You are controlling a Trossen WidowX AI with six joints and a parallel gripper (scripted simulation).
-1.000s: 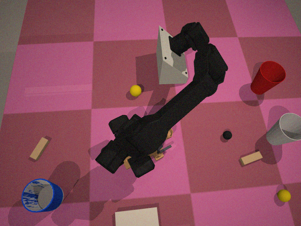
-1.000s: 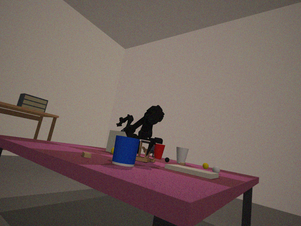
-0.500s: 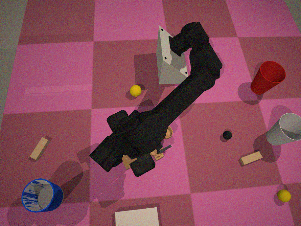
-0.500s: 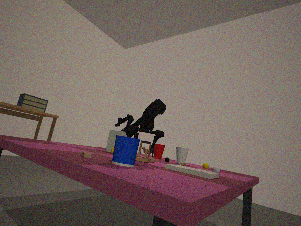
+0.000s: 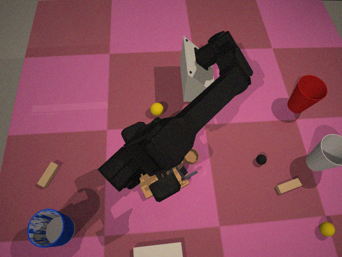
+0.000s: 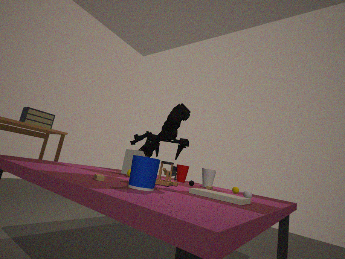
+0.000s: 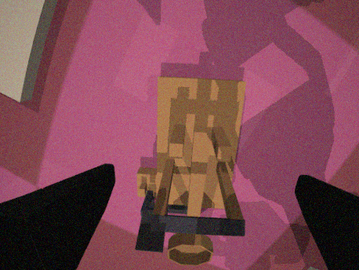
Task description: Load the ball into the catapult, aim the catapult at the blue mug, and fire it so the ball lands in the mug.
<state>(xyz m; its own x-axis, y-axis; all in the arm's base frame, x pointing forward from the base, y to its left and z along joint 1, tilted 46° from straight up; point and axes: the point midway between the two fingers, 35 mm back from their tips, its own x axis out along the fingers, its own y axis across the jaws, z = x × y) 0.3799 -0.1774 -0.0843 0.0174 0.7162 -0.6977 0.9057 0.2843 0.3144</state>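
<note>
Right now the black ball is 34 cm to the left of my gripper tip, 11 cm below it and 4 cm behind it. The rest, counted from my gripper tip: white slab (28 cm ahead, 11 cm below, 1 cm to the left); then wooden catapult (7 cm to the left, 7 cm below, 2 cm behind); then yellow ball (24 cm behind, 10 cm below, 3 cm to the left).
</note>
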